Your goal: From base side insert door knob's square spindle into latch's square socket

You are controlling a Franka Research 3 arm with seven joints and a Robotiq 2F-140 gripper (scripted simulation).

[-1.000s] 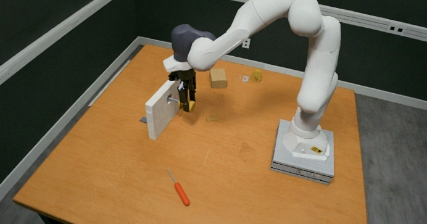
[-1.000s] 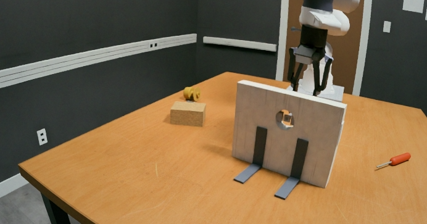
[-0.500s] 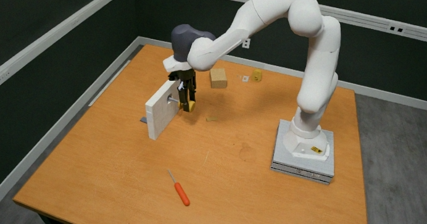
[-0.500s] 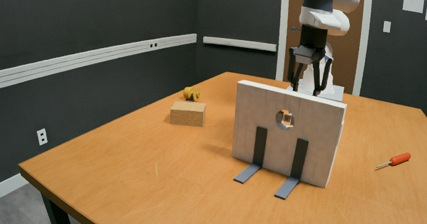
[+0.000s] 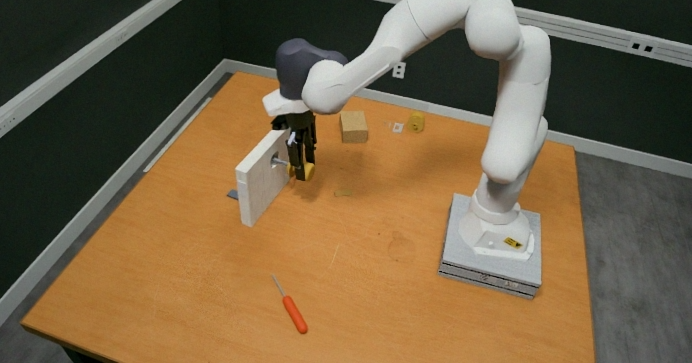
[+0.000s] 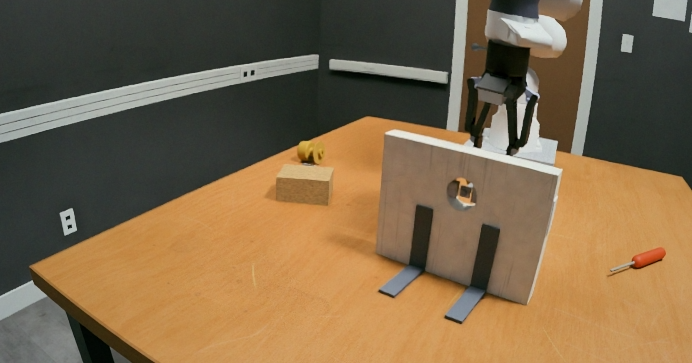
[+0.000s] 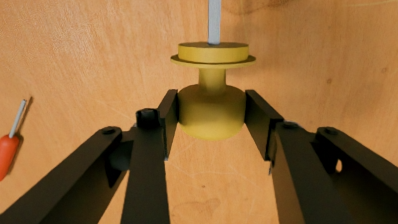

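Now: the white wood panel 12 cm ahead of my hand, 2 cm to the right of it and 5 cm below it. The rest, counted from my hand: cork block (3 cm behind, 42 cm to the right, 15 cm below); orange-handled screwdriver (8 cm behind, 34 cm to the left, 17 cm below).
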